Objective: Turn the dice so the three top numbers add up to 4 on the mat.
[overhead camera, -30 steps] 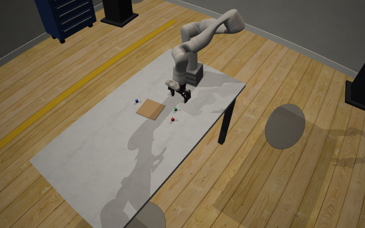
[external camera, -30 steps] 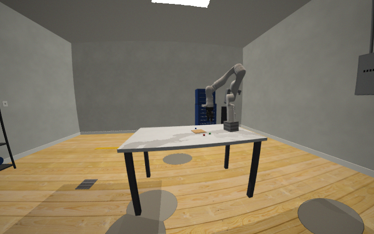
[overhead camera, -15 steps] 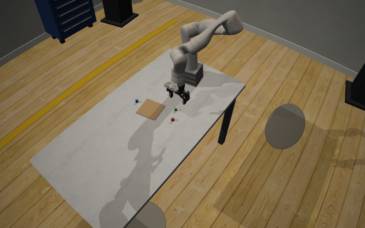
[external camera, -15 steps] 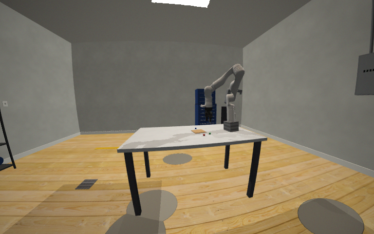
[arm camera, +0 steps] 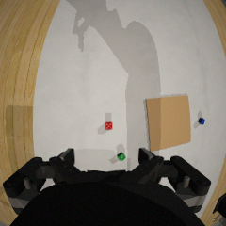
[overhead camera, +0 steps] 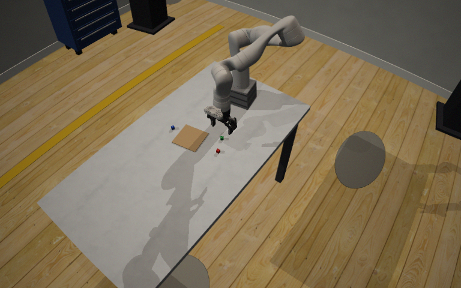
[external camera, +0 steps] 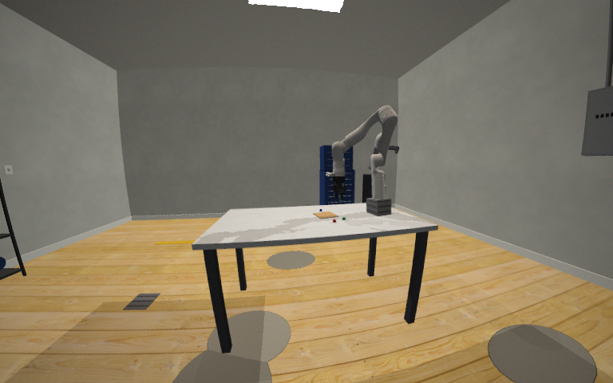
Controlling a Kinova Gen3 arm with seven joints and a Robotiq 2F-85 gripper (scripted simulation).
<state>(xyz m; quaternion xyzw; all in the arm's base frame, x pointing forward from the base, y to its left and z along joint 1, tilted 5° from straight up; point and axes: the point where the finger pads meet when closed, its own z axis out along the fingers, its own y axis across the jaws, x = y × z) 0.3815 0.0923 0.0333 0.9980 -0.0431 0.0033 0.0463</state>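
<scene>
Now: hand 14 cm above the red die, 2 cm short of it and 1 cm to the left of it. The rest, counted from my hand: blue die: 30 cm to the right, 14 cm below; then tan mat: 18 cm to the right, 15 cm below, 1 cm ahead; then green die: 14 cm below, 6 cm behind, 3 cm to the right.
</scene>
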